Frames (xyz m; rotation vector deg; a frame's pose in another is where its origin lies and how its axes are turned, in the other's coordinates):
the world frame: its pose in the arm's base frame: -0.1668 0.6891 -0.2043 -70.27 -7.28 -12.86
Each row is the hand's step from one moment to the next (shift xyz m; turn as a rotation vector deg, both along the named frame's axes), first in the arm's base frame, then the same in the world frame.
Working: the arm's base frame: its pose in the world frame: 0.2765 -0.3676 -0.5769 70.27 7.28 12.86

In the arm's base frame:
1: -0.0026 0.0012 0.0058 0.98 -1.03 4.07
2: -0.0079 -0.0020 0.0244 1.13 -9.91 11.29
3: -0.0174 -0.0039 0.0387 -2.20 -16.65 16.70
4: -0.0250 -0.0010 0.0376 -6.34 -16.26 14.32
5: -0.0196 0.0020 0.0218 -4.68 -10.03 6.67
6: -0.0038 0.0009 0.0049 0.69 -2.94 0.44
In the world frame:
1: -0.0014 -0.0056 0.0030 1.94 -3.83 0.41
2: -0.0022 -0.0249 0.0061 4.56 -13.25 -5.54
3: -0.0081 -0.0409 0.0088 3.18 -21.16 -10.16
4: -0.0160 -0.0408 0.0110 -1.39 -19.84 -10.69
5: -0.0145 -0.0240 0.0087 -2.08 -10.44 -7.33
6: -0.0027 -0.0051 0.0024 1.06 -1.18 -2.61

